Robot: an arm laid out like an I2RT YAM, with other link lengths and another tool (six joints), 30 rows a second.
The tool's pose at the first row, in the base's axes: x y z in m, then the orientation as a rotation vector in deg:
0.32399 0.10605 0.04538 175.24 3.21 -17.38
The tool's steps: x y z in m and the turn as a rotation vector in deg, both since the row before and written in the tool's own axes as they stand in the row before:
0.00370 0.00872 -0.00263 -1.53 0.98 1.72
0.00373 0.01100 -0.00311 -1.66 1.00 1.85
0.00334 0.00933 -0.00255 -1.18 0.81 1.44
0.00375 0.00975 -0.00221 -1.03 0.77 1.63
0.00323 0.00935 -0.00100 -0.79 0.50 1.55
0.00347 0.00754 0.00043 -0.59 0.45 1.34
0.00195 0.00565 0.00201 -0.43 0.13 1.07
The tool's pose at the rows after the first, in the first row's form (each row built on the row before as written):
0.32850 0.09765 0.04778 173.75 0.85 -15.60
0.33292 0.08701 0.05121 172.08 -1.64 -13.80
0.33654 0.07798 0.05439 170.86 -3.56 -12.38
0.34028 0.06848 0.05752 169.73 -5.76 -11.01
0.34309 0.05920 0.05973 168.80 -7.88 -10.06
0.34586 0.05139 0.06037 168.06 -9.71 -9.22
0.34696 0.04526 0.05937 167.49 -11.20 -8.89

